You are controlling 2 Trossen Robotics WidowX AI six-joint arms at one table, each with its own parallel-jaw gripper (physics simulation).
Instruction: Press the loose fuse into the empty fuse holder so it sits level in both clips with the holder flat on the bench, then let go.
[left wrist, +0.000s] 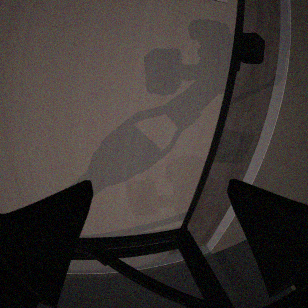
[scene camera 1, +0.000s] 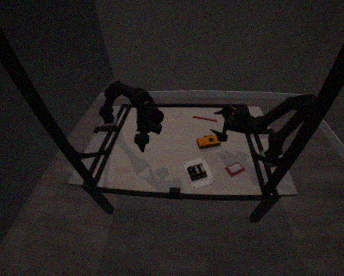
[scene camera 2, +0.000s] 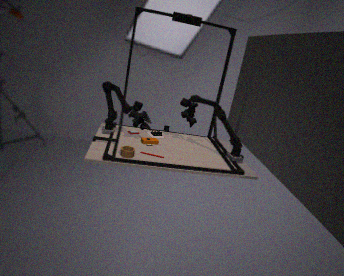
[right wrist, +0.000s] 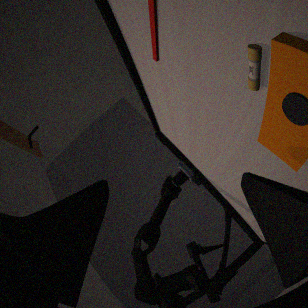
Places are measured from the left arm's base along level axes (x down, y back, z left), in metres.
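Where they show: left gripper, fingertip midpoint: [left wrist: 161, 187] [scene camera 1: 143, 146] [scene camera 2: 188, 124] [right wrist: 230, 257]; right gripper, fingertip midpoint: [scene camera 1: 212, 121] [scene camera 2: 151, 126] [right wrist: 177, 184]; left arm's base, origin of the base link: [scene camera 1: 109, 120] [scene camera 2: 235, 155] [right wrist: 184, 173]; right arm's base, origin of the base link: [scene camera 1: 271, 156] [scene camera 2: 108, 128].
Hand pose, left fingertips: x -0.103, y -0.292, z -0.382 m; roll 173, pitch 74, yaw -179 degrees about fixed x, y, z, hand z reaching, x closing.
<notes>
Things, the pixels of their top centre, and the offset from my left fingertips. "spot": a spot on its surface instead.
- loose fuse, middle of its top: [right wrist: 251, 70] [scene camera 2: 149, 143] dx +0.136, dy -0.369, dz +0.181 m
- white plate, surface spot: [scene camera 1: 205, 181] spot: dx +0.148, dy -0.289, dz -0.137 m
- orange meter, middle of its top: [right wrist: 291, 122] [scene camera 1: 208, 139] [scene camera 2: 150, 138] dx +0.116, dy -0.357, dz +0.120 m
- red stick, middle of its top: [right wrist: 152, 27] [scene camera 1: 204, 118] [scene camera 2: 152, 154] dx +0.144, dy -0.384, dz +0.357 m
- red-rimmed tray, middle of its top: [scene camera 1: 235, 167] dx +0.137, dy -0.460, dz -0.083 m
- round wooden bowl, middle of its top: [scene camera 2: 128, 148] dx +0.100, dy -0.566, dz +0.376 m
The loose fuse [right wrist: 254, 68] [scene camera 2: 149, 145], tan-capped with a pale label, lies on the bench beside the orange meter. The black fuse holder [scene camera 1: 197, 171] [scene camera 2: 156, 133] is on a white plate [scene camera 1: 205, 181] near the front edge in scene camera 1; its clips are too small and dark to make out. My right gripper [scene camera 1: 215, 123] is open and empty, above the bench near the meter; the fuse is beyond its fingertips, not between them. My left gripper [scene camera 1: 142, 146] [left wrist: 161, 187] is open and empty above the left part of the bench, well away from fuse and holder.
The orange meter [scene camera 1: 208, 142] [scene camera 2: 149, 141] [right wrist: 287, 65] lies close to the fuse. A red stick [scene camera 1: 205, 119] [scene camera 2: 152, 155] [right wrist: 154, 35] lies behind it in scene camera 1. A red-rimmed tray [scene camera 1: 235, 169] is right of the holder. A round wooden bowl [scene camera 2: 127, 151] shows in scene camera 2.
</notes>
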